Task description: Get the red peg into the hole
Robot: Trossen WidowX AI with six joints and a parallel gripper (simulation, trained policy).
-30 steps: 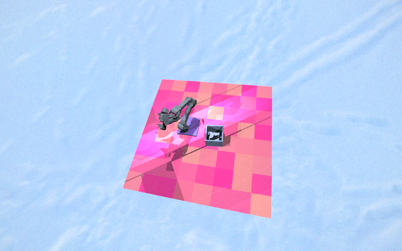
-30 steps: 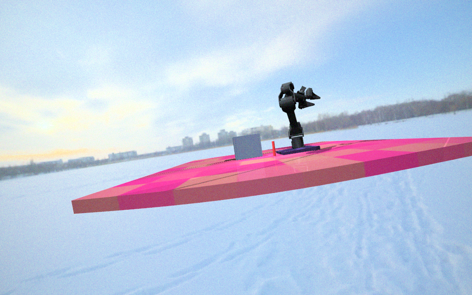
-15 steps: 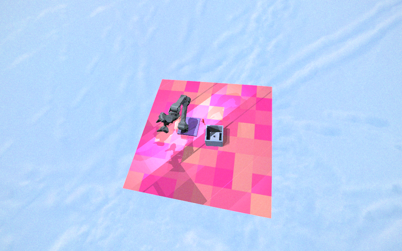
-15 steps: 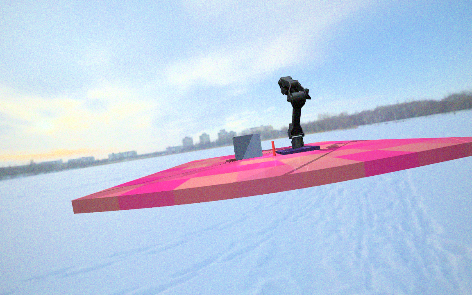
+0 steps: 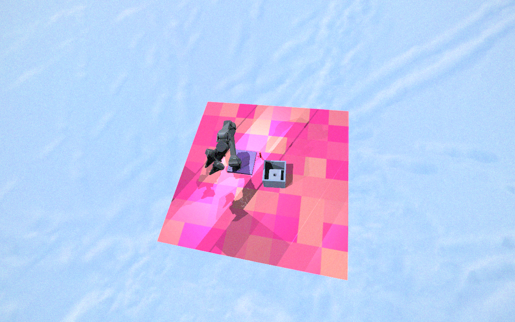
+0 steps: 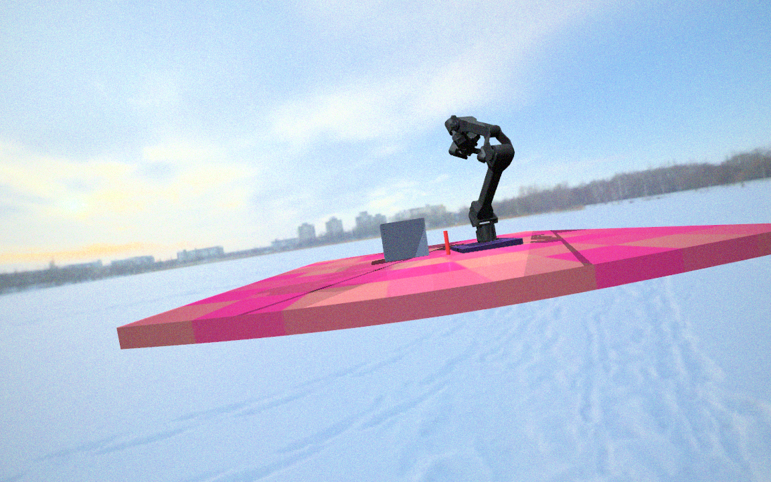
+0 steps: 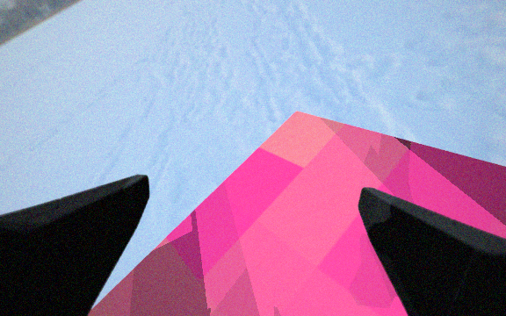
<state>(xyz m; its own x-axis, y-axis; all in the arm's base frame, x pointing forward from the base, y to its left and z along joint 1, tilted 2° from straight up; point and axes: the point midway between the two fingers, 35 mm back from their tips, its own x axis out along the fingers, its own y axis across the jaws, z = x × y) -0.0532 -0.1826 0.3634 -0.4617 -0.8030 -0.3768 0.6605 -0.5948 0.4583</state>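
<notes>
My gripper tip is now 33 cm to the right of the red peg, 33 cm above it and 23 cm short of it. Round my gripper tip: pale plate 38 cm ahead, 32 cm below, 17 cm to the left.
</notes>
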